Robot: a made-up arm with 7 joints.
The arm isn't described. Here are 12 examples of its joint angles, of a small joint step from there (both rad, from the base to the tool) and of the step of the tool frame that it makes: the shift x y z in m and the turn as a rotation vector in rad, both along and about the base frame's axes.
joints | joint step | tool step
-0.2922 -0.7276 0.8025 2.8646 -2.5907 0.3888 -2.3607 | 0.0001 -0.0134 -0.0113 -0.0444 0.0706 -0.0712 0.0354 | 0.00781 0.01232 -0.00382 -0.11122 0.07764 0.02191
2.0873 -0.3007 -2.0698 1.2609 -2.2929 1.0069 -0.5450 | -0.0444 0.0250 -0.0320 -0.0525 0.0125 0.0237 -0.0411 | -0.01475 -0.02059 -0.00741 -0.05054 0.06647 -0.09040
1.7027 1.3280 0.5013 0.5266 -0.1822 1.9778 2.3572 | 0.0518 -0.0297 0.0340 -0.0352 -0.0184 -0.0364 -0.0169 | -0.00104 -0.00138 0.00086 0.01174 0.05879 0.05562
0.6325 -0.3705 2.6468 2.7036 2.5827 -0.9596 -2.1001 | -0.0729 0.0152 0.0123 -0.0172 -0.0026 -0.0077 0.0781 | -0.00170 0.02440 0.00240 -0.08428 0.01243 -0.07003
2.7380 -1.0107 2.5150 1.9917 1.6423 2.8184 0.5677 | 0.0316 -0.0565 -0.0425 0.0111 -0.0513 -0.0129 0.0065 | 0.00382 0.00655 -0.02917 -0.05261 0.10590 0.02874
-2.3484 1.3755 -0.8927 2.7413 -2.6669 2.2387 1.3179 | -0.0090 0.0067 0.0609 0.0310 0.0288 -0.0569 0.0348 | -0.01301 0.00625 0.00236 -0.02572 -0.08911 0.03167
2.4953 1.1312 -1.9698 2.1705 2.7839 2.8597 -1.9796 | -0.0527 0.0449 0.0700 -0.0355 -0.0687 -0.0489 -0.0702 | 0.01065 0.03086 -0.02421 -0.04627 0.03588 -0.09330
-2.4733 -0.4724 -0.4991 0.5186 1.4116 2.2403 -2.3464 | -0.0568 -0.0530 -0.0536 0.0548 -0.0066 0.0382 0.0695 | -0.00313 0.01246 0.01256 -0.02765 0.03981 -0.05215
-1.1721 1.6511 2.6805 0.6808 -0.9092 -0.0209 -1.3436 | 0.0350 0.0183 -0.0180 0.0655 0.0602 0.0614 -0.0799 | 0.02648 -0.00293 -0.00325 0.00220 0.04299 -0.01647
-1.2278 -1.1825 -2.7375 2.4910 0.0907 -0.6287 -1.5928 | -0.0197 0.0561 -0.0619 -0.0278 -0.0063 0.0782 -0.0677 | 0.00905 0.00233 0.02262 0.00789 -0.14584 -0.02360
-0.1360 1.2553 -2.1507 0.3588 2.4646 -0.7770 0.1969 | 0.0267 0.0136 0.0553 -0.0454 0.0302 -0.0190 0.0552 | 0.00565 0.00364 -0.00776 -0.00954 0.01051 -0.01872
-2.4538 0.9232 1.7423 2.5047 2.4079 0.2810 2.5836 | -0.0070 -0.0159 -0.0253 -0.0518 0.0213 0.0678 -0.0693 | 0.00751 -0.00060 0.00749 -0.02364 0.06238 -0.04971
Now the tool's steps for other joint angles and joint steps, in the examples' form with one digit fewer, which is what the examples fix.
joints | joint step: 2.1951 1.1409 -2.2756 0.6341 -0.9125 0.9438 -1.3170 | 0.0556 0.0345 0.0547 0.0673 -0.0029 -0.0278 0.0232
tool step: 0.0045 0.0401 0.0062 -0.0755 -0.0407 0.1561
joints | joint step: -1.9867 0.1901 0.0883 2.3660 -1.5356 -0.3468 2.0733 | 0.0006 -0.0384 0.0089 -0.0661 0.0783 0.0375 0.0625
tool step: 0.0011 0.0081 0.0104 0.0051 -0.1411 0.0576
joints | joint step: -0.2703 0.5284 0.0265 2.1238 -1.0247 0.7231 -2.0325 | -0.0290 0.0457 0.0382 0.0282 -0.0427 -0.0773 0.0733
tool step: 0.0133 0.0022 -0.0069 0.0187 -0.0698 0.0448
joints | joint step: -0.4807 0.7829 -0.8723 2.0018 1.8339 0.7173 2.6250 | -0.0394 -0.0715 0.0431 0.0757 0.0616 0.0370 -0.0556
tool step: 0.0005 0.0087 0.0450 -0.0873 -0.1315 0.0744
